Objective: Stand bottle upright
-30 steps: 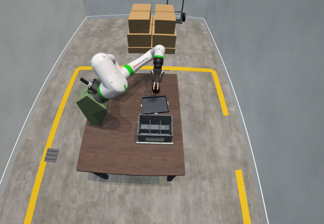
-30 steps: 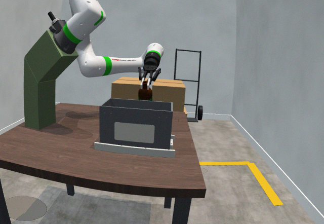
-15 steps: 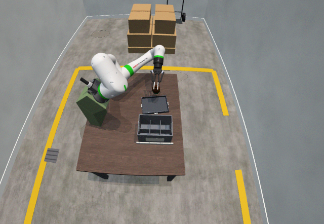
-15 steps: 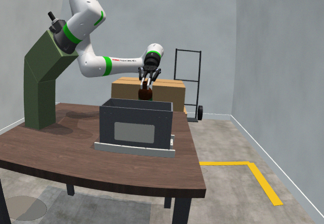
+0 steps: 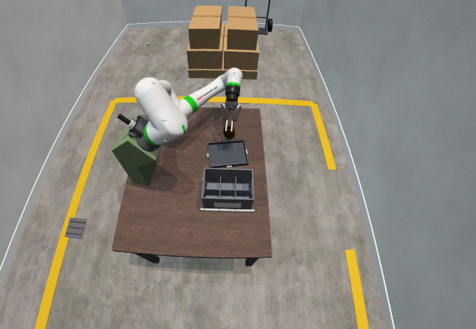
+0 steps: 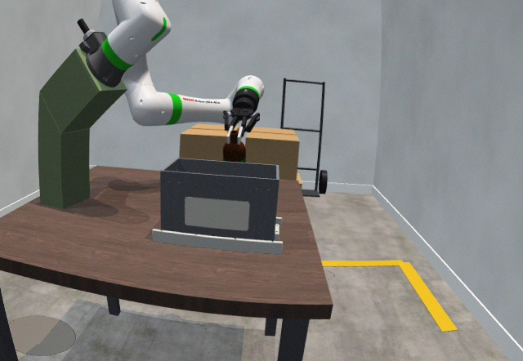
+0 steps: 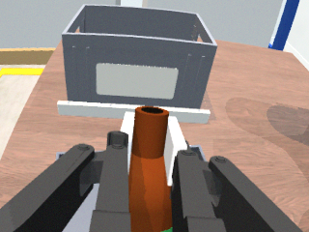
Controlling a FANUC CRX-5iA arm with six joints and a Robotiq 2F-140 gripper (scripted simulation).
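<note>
Now: hand 1 cm to the right of the brown bottle and 6 cm above it. Also, from my hand: grey tray 7 cm to the right, 20 cm below; dark grey crate 3 cm ahead, 37 cm to the right, 13 cm below.
</note>
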